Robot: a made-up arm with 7 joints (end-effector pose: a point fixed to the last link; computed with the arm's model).
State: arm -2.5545 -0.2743 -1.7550 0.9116 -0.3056 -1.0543 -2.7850
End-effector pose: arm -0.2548 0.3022 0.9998 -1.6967 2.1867 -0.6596
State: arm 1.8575 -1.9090 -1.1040 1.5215 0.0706 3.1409 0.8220
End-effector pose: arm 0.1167 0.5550 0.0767 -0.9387 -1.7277 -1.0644
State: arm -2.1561 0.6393 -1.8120 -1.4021 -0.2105 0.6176 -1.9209
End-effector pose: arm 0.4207 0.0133 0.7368 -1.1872 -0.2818 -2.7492
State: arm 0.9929 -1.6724 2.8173 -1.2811 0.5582 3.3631 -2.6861
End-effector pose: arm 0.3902 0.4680 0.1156 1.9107 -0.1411 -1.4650
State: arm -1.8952 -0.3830 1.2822 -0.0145 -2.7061 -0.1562 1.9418
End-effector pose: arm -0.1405 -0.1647 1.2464 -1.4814 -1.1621 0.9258
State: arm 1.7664 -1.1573 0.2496 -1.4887 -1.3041 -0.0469 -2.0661
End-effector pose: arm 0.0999 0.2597 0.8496 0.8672 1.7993 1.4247
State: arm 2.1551 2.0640 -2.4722 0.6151 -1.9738 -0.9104 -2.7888
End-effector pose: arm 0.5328 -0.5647 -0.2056 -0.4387 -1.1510 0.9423
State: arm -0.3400 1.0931 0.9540 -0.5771 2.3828 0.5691 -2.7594
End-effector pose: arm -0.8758 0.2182 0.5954 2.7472 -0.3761 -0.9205
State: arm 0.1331 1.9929 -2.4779 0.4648 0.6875 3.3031 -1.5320
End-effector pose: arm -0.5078 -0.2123 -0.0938 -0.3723 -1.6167 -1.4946
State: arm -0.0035 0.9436 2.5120 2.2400 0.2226 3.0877 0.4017
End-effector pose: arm -0.4009 0.0942 0.4524 -0.3878 -1.4317 -0.5467
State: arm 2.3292 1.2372 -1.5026 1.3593 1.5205 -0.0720 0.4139
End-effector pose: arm 0.6884 0.0455 0.5820 -0.3615 -0.2407 0.9674
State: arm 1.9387 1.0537 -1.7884 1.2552 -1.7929 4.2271 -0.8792
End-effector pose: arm 0.4786 -0.5253 0.6139 -1.5970 0.2746 2.2991
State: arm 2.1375 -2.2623 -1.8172 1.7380 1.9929 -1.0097 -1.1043
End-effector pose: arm 0.2769 0.4631 -0.0500 2.0982 2.0206 -1.1267
